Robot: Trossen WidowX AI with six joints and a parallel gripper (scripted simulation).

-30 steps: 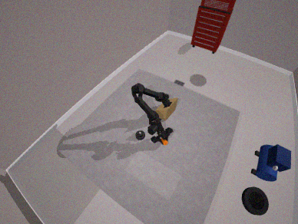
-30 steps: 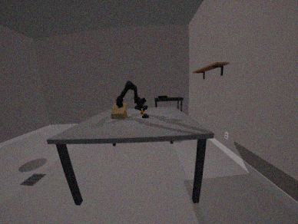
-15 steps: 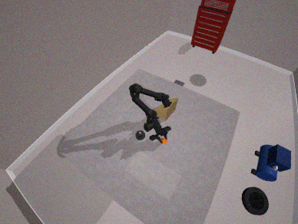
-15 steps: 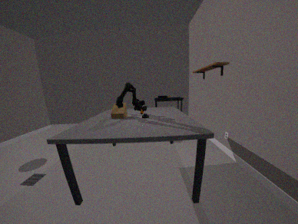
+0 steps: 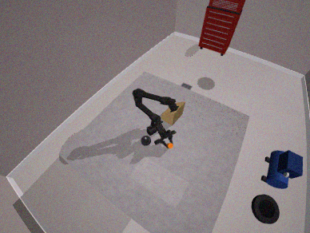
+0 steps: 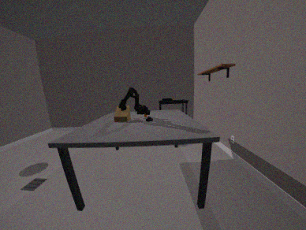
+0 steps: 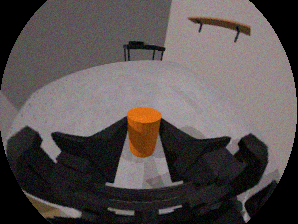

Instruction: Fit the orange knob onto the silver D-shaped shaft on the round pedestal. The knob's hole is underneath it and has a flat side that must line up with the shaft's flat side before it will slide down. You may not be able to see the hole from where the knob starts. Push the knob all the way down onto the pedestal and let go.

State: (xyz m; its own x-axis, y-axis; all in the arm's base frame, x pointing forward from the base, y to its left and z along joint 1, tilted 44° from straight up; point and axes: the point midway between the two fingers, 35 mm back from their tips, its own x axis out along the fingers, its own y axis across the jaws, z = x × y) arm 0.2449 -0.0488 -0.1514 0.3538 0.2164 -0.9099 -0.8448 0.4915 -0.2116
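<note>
My gripper tip is 10 mm to the left of the orange knob. Also, from my gripper tip: dark round pedestal: 30 mm ahead, 210 mm to the right, 20 mm below.
</note>
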